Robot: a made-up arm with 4 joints. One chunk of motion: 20 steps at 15 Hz.
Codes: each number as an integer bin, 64 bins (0 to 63) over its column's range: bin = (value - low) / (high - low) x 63, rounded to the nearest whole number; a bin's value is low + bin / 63 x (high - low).
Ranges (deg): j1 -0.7..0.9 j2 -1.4..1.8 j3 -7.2..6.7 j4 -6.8..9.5
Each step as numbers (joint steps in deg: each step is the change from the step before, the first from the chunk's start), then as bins.
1 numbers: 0.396 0.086 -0.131 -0.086
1 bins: 43 29 32 26
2 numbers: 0.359 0.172 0.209 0.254
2 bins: 42 31 34 27
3 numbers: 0.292 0.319 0.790 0.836
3 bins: 39 34 36 30
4 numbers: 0.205 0.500 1.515 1.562
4 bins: 36 37 39 32
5 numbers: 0.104 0.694 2.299 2.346
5 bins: 32 41 43 35
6 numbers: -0.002 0.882 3.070 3.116
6 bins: 27 45 47 38
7 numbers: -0.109 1.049 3.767 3.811
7 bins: 23 48 50 41
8 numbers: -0.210 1.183 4.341 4.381
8 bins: 19 51 52 43
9 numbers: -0.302 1.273 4.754 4.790
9 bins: 16 53 54 45
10 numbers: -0.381 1.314 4.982 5.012
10 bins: 13 53 55 46
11 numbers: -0.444 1.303 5.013 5.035
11 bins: 10 53 55 46
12 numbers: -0.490 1.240 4.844 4.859
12 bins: 8 52 55 45
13 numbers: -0.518 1.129 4.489 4.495
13 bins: 7 50 53 44
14 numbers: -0.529 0.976 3.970 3.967
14 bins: 7 47 51 42
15 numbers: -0.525 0.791 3.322 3.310
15 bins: 7 43 48 39
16 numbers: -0.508 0.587 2.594 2.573
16 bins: 8 39 44 36
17 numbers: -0.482 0.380 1.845 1.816
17 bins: 9 35 41 33
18 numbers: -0.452 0.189 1.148 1.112
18 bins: 10 31 38 31
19 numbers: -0.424 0.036 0.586 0.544
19 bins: 11 28 35 28
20 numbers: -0.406 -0.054 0.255 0.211
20 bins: 12 26 34 27
